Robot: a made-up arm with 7 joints. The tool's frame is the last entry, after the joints.
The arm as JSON. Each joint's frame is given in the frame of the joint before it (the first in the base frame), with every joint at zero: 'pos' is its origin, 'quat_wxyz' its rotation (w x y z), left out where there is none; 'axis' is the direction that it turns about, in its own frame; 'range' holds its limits. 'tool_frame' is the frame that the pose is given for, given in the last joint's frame.
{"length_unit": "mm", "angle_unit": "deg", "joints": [
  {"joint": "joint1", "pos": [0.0, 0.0, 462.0], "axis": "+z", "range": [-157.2, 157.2]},
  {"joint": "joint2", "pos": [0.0, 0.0, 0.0], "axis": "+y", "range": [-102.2, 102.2]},
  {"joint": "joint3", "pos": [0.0, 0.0, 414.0], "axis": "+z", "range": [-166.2, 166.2]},
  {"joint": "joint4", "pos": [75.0, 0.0, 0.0], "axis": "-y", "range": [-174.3, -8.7]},
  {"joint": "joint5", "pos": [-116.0, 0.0, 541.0], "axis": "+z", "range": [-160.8, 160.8]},
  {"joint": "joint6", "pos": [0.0, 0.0, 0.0], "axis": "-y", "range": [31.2, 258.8]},
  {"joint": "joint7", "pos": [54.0, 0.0, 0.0], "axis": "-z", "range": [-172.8, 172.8]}
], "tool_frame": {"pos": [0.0, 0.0, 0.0], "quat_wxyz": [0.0, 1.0, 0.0, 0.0]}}
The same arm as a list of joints. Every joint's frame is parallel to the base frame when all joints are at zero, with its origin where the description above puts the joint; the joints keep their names.
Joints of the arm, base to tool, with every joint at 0 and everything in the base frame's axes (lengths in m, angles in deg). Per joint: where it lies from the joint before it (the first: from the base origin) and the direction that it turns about. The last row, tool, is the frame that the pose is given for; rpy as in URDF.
joint1: origin 0 0 0.462 axis 0 0 1
joint2: origin 0 0 0 axis 0 1 0
joint3: origin 0 0 0.414 axis 0 0 1
joint4: origin 0.075 0 0 axis 0 -1 0
joint5: origin -0.116 0 0.541 axis 0 0 1
joint6: origin 0 0 0 axis 0 -1 0
joint7: origin 0.054 0 0 axis 0 0 -1
tool: origin 0 0 0 rpy 180 0 0
Joint limits (deg, base to tool): -157.2..157.2 -102.2..102.2 -166.2..166.2 -174.3..-8.7 -160.8..160.8 31.2..258.8 -172.8..172.8

